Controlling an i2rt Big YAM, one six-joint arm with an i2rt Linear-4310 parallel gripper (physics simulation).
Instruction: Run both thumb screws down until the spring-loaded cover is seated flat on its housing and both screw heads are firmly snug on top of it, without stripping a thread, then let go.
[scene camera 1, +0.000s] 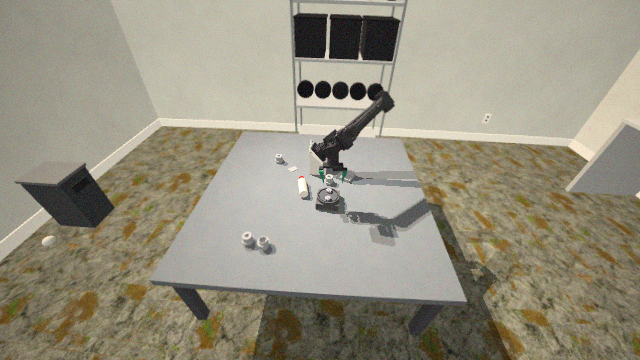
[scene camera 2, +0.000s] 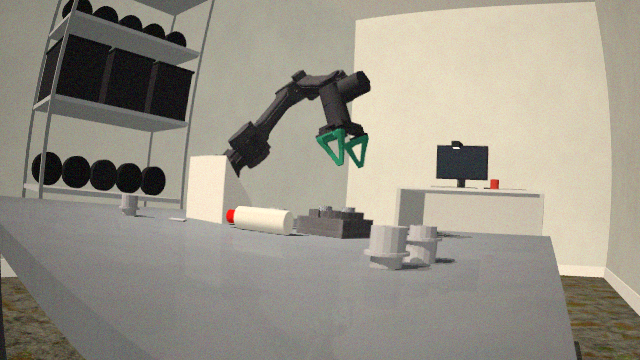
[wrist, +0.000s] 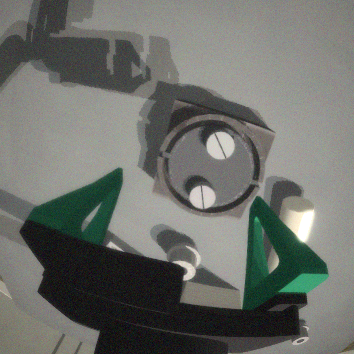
a white cylinder with red cap: on the table
